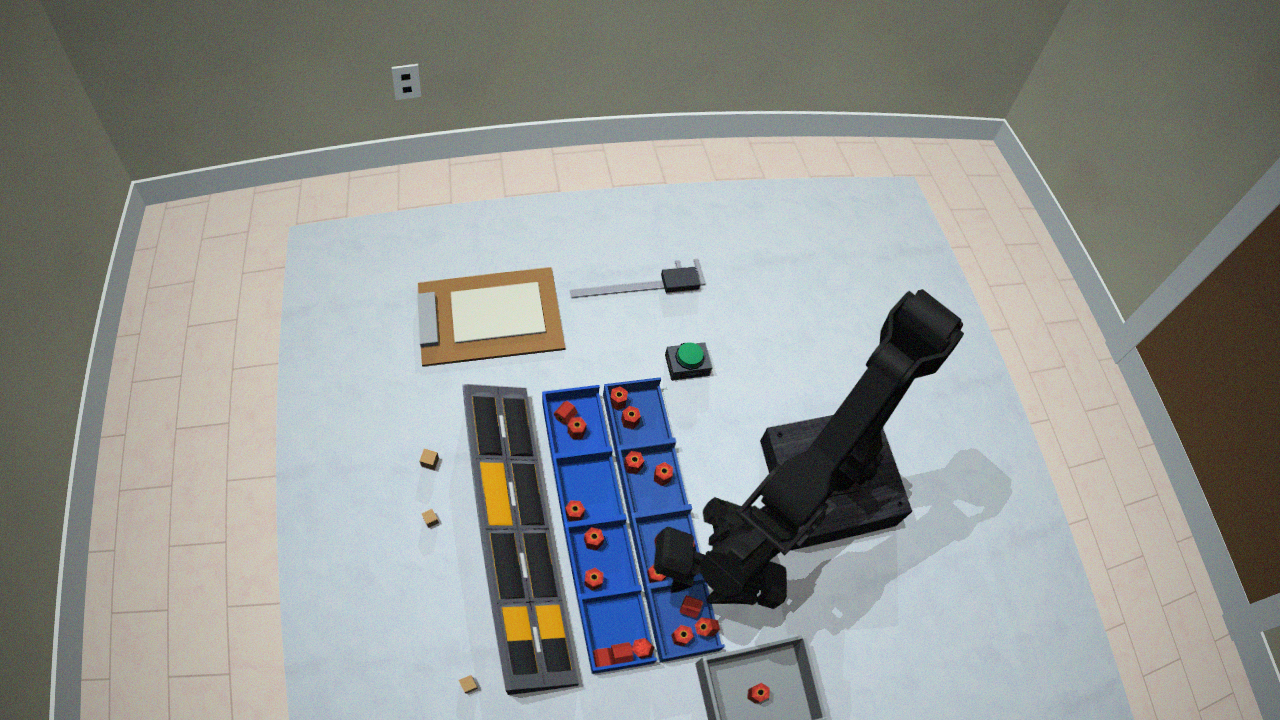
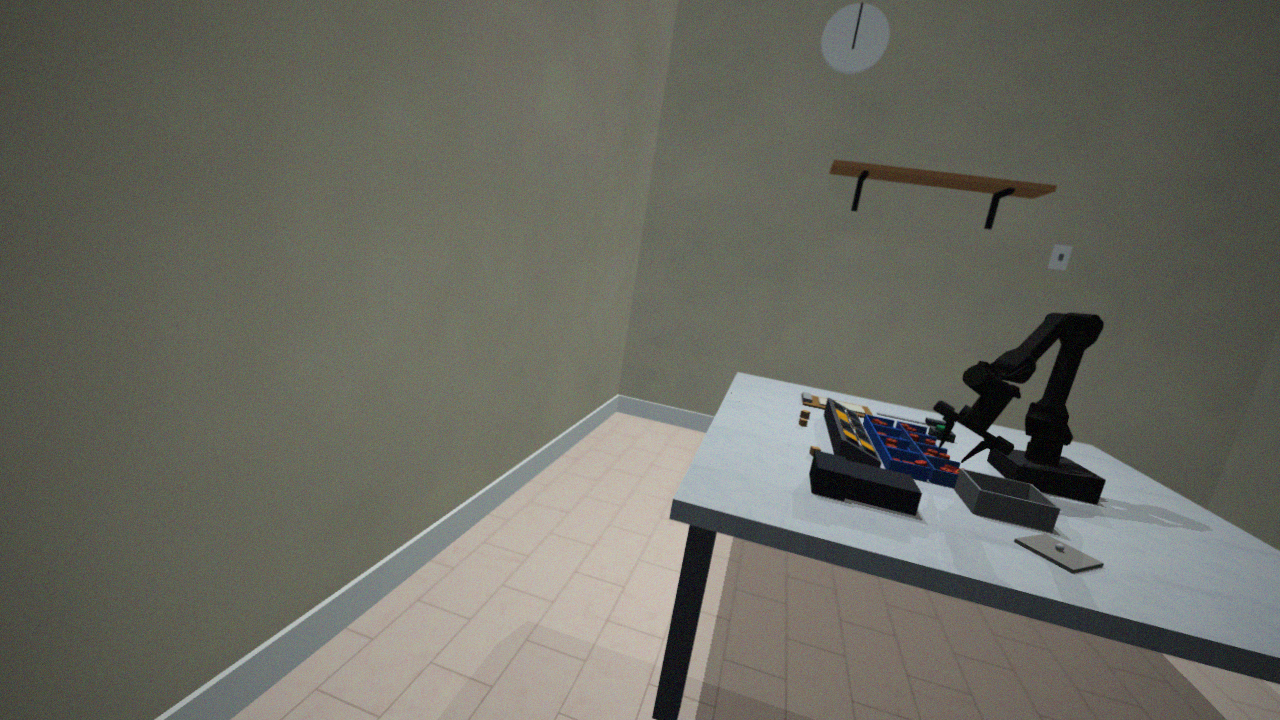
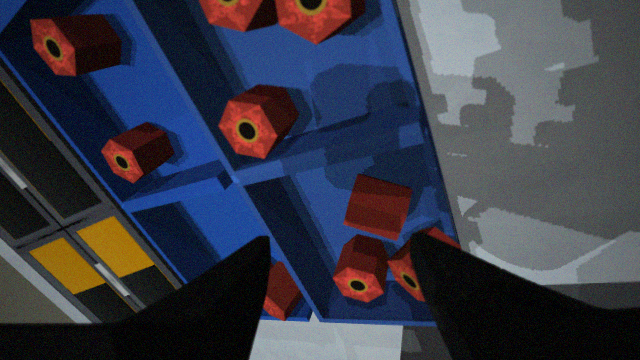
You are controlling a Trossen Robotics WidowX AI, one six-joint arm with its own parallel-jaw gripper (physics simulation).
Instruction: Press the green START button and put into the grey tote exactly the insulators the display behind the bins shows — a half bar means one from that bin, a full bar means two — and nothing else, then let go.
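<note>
My gripper (image 1: 721, 573) (image 2: 953, 452) (image 3: 340, 245) is open and empty, above the tote-end bin of the arm-side row. That bin holds a tipped insulator (image 1: 691, 606) (image 3: 378, 206) and two upright insulators (image 1: 683, 634) (image 3: 359, 270) between or near the fingers. The neighbouring outer bin holds several insulators (image 1: 622, 652) (image 3: 282, 292). The grey tote (image 1: 812, 680) (image 2: 1006, 510) holds one red insulator (image 1: 759, 692). The display (image 1: 543, 682) shows one full bar (image 1: 495, 493) in its second row, left cell, and half bars in both cells of the tote-end row. The green START button (image 1: 690, 355) stands beyond the bins.
A clipboard (image 1: 496, 313) and a caliper (image 1: 681, 279) lie beyond the bins. Three small wooden blocks lie behind the display. A black box (image 2: 863, 483) stands beside the display's end. A flat plate with a knob (image 2: 1078, 557) lies near the tote.
</note>
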